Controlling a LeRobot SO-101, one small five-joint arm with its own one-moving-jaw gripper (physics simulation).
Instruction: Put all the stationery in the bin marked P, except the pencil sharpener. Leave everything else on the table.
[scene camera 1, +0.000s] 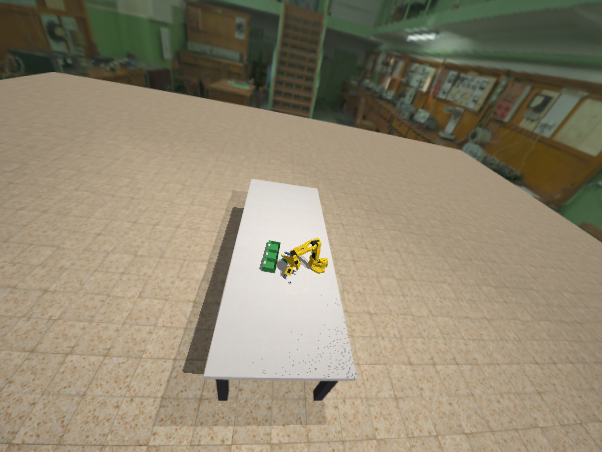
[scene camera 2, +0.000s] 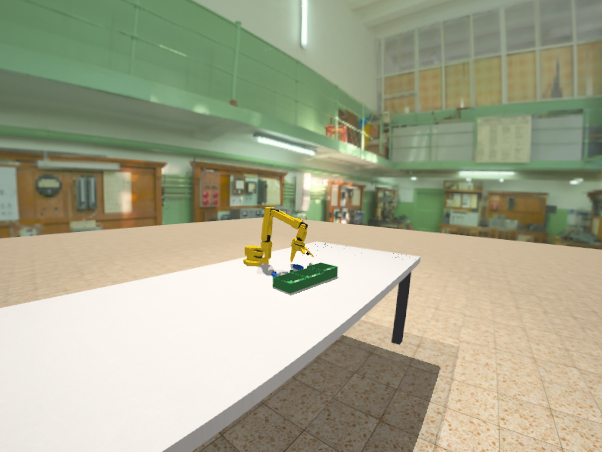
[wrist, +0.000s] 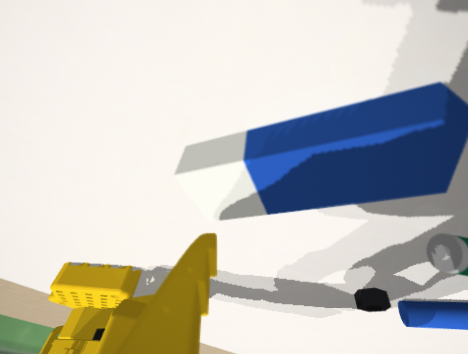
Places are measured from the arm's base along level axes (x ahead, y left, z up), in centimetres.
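Where they show: end effector, tool point: (scene camera 1: 296, 269) (scene camera 2: 291, 261) (wrist: 216, 248); arm's base, origin of the base link: (scene camera 1: 314, 266) (scene camera 2: 259, 263) (wrist: 146, 287).
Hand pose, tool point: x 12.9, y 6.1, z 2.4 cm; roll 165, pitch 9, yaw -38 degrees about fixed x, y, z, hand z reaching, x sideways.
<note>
Things, the pixels of their top centre, and the offset from my tool point. "pt": a spot on its surface instead. Level surfaces: height alone.
- blue eraser with a white end, middle of its top: (wrist: 303, 183) (scene camera 2: 296, 265) dx +2.8, dy +0.1, dz -1.1 cm
- blue cylinder, middle of its top: (wrist: 457, 329) dx +5.0, dy -15.3, dz -1.0 cm
- green cylinder with a grey end, surface spot: (wrist: 442, 253) pt dx +5.4, dy -6.4, dz -1.6 cm
- green three-part bin, middle of its top: (scene camera 2: 307, 270) (scene camera 1: 272, 253) dx +16.1, dy -10.8, dz +1.5 cm
- small black faceted piece, middle of its top: (wrist: 373, 308) dx +1.5, dy -12.3, dz -1.6 cm
- small dark thing, middle of its top: (scene camera 1: 290, 282) dx +3.9, dy +8.6, dz -1.6 cm
- white table, its level: dz -2.4 cm
A blue eraser with a white end (wrist: 350, 155) (scene camera 2: 298, 267) lies on the table, partly under the arm's shadow. My gripper (scene camera 2: 302, 258) (scene camera 1: 286, 264) is fully open and empty above the table, close to the eraser. In the wrist view one notched jaw (wrist: 187, 305) shows, its tip apart from the eraser, below its white end. A blue cylinder (wrist: 437, 316) and a green cylinder with a grey end (wrist: 442, 253) are cut off at the right edge. The green three-part bin (scene camera 1: 268, 270) (scene camera 2: 291, 286) stands beside the gripper; its letters are unreadable. The pencil sharpener cannot be made out.
A small black faceted piece (wrist: 372, 300) lies near the blue cylinder. A small dark thing (scene camera 1: 289, 283) lies on the white table (scene camera 1: 280, 320) (scene camera 2: 200, 340) near the gripper. The arm's base (scene camera 1: 320, 265) (scene camera 2: 256, 255) stands near one long table edge.
</note>
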